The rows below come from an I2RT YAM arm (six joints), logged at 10 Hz.
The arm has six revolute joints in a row. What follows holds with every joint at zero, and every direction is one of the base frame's. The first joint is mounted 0.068 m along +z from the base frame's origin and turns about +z. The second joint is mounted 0.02 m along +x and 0.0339 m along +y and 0.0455 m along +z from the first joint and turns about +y. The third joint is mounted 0.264 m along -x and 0.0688 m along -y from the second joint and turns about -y. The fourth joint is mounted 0.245 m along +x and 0.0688 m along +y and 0.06 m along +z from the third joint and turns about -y. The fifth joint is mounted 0.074 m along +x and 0.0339 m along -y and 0.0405 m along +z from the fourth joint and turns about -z. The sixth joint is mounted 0.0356 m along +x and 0.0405 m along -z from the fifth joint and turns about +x. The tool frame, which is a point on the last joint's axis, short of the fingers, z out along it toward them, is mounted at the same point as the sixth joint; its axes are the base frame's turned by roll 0, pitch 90 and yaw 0 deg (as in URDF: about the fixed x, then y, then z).
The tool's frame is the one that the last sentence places.
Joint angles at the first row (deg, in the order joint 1, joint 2, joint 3, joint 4, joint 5, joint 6):
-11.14, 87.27, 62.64, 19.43, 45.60, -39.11
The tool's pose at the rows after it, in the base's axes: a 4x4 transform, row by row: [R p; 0 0 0 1], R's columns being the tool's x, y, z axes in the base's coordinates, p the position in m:
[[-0.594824, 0.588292, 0.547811, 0.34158], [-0.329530, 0.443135, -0.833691, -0.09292], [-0.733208, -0.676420, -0.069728, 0.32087], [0, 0, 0, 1]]
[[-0.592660, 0.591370, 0.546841, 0.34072], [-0.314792, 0.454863, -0.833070, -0.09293], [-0.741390, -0.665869, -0.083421, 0.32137], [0, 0, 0, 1]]
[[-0.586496, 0.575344, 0.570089, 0.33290], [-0.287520, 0.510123, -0.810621, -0.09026], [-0.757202, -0.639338, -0.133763, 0.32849], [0, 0, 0, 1]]
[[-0.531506, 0.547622, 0.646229, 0.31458], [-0.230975, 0.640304, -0.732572, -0.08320], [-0.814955, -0.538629, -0.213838, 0.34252], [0, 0, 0, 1]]
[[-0.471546, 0.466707, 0.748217, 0.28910], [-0.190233, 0.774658, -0.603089, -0.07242], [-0.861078, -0.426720, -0.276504, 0.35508], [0, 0, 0, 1]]
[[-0.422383, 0.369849, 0.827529, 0.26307], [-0.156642, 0.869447, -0.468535, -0.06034], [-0.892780, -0.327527, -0.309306, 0.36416], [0, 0, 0, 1]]
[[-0.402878, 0.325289, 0.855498, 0.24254], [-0.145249, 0.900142, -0.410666, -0.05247], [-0.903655, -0.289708, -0.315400, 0.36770], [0, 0, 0, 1]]
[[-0.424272, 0.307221, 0.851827, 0.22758], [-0.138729, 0.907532, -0.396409, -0.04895], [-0.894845, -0.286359, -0.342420, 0.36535], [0, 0, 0, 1]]
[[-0.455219, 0.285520, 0.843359, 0.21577], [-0.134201, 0.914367, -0.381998, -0.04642], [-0.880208, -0.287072, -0.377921, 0.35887], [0, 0, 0, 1]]
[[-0.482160, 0.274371, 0.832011, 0.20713], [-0.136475, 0.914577, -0.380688, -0.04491], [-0.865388, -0.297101, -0.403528, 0.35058], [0, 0, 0, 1]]
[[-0.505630, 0.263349, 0.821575, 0.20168], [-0.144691, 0.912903, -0.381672, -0.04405], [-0.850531, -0.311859, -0.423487, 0.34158], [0, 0, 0, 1]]
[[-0.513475, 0.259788, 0.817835, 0.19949], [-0.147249, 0.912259, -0.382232, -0.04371], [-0.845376, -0.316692, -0.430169, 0.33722], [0, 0, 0, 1]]
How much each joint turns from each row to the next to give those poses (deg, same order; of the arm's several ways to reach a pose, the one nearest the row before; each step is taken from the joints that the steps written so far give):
0.03, -0.16, 0.09, -0.76, -0.16, 0.49
-0.03, -0.24, 0.34, -1.69, -0.07, 1.56
0.03, -2.23, 1.09, -7.09, -2.09, 4.19
0.03, -4.77, 1.14, -10.74, -6.79, 8.73
0.09, -6.23, -0.64, -8.20, -9.78, 6.10
0.40, -6.15, -1.38, -5.71, -8.74, 3.95
0.47, -4.71, -1.71, -3.06, -3.26, 1.32
0.10, -3.12, -1.37, -3.39, -0.69, 0.25
0.00, -2.48, -1.69, -2.98, -0.76, -0.02
0.00, -1.99, -2.06, -1.57, 0.05, -0.42
0.00, -1.39, -2.10, -0.60, 0.16, -0.75
0.00, -0.63, -1.07, -0.01, 0.07, -0.24

